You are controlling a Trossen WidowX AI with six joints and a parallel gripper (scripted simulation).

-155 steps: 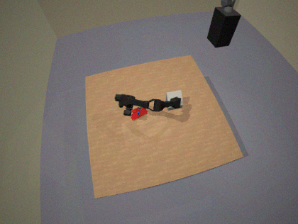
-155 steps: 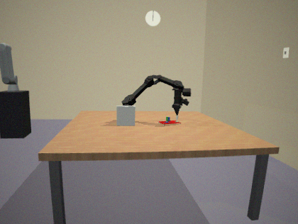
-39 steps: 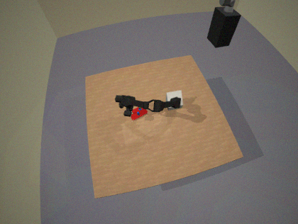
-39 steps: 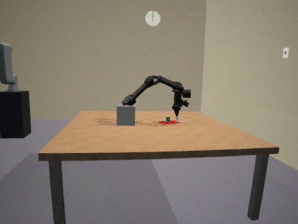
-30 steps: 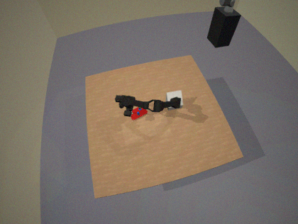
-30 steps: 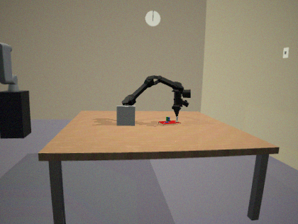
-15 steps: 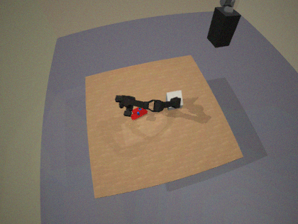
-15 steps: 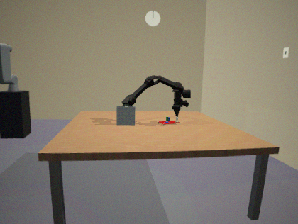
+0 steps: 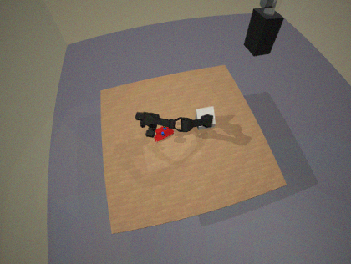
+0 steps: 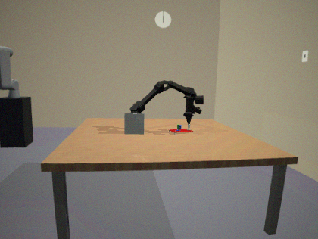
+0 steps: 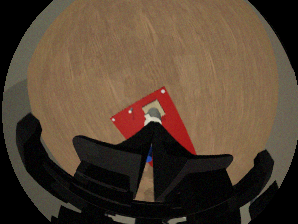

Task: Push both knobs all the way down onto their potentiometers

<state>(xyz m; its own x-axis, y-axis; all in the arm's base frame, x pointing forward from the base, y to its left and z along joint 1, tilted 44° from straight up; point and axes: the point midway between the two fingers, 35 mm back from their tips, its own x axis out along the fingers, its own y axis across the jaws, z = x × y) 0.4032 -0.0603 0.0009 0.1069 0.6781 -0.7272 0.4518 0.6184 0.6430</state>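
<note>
Right now my gripper tip is 10 mm above the grey knob. The rest, counted from my gripper tip: green knob (90 mm behind, 20 mm to the right, 20 mm below).
</note>
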